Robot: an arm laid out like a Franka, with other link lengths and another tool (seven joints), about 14 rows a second.
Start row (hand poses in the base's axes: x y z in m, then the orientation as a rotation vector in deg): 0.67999 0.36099 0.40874 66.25 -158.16 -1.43
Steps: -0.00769 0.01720 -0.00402 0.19 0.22 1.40; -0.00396 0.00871 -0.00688 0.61 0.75 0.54; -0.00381 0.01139 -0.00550 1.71 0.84 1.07; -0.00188 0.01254 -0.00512 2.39 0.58 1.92; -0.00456 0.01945 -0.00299 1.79 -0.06 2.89; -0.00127 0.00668 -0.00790 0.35 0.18 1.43; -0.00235 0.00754 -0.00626 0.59 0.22 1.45; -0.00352 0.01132 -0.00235 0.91 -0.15 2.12; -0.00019 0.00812 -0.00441 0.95 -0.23 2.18; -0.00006 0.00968 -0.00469 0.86 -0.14 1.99; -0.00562 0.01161 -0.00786 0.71 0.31 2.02; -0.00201 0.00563 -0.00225 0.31 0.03 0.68; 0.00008 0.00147 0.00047 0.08 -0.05 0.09
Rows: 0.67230 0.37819 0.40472 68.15 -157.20 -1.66; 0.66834 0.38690 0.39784 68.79 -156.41 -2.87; 0.66453 0.39829 0.39234 70.38 -155.52 -5.58; 0.66265 0.41083 0.38722 73.37 -154.41 -8.97; 0.65809 0.43028 0.38423 77.71 -152.89 -11.05; 0.65682 0.43696 0.37633 79.59 -151.78 -11.48; 0.65447 0.44450 0.37007 81.54 -150.66 -12.26; 0.65095 0.45582 0.36772 84.61 -149.36 -13.15; 0.65076 0.46394 0.36331 87.79 -148.02 -14.03; 0.65070 0.47362 0.35862 90.63 -146.68 -14.87; 0.64508 0.48523 0.35076 93.19 -144.89 -15.83; 0.64307 0.49086 0.34851 94.11 -144.35 -16.19; 0.64315 0.49233 0.34898 94.28 -144.33 -16.25
